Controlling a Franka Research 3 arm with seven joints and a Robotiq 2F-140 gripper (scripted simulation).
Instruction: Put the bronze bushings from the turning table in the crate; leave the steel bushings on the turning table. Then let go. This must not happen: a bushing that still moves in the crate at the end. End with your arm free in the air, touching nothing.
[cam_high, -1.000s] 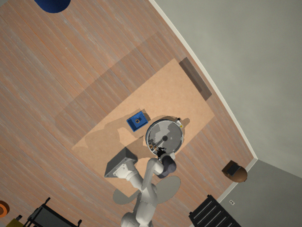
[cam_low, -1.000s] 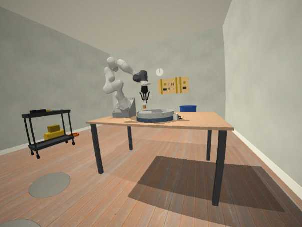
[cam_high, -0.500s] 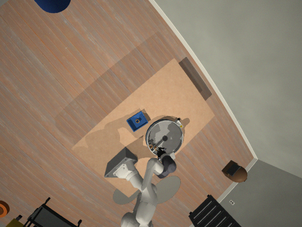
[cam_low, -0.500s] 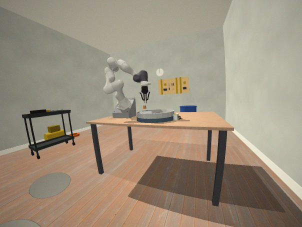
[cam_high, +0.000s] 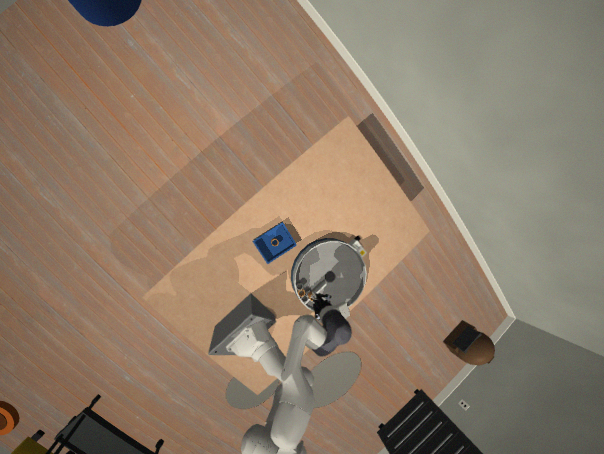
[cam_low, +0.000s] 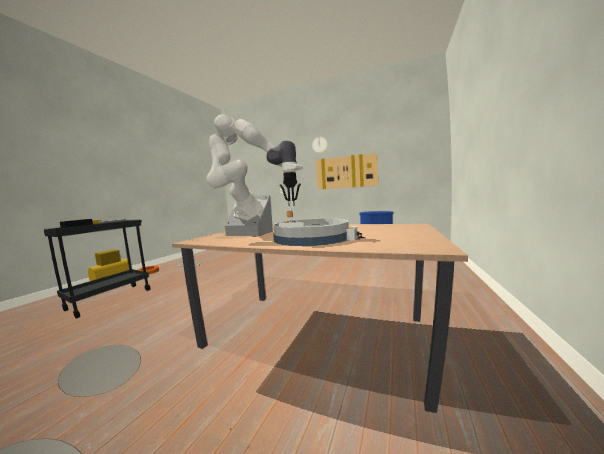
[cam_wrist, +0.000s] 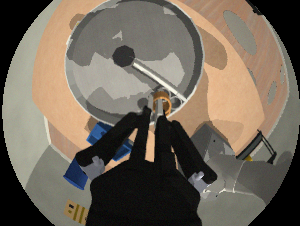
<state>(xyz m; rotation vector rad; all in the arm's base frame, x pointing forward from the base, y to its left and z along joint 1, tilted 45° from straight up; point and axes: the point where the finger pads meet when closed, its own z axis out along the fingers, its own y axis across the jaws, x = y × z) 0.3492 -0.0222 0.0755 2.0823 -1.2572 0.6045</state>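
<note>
Right now my hand is 1 cm short of the blue crate, 32 cm to the right of it and 16 cm above it. Also, from my hand: grey turning table 13 cm ahead, 3 cm to the right, 13 cm below.
</note>
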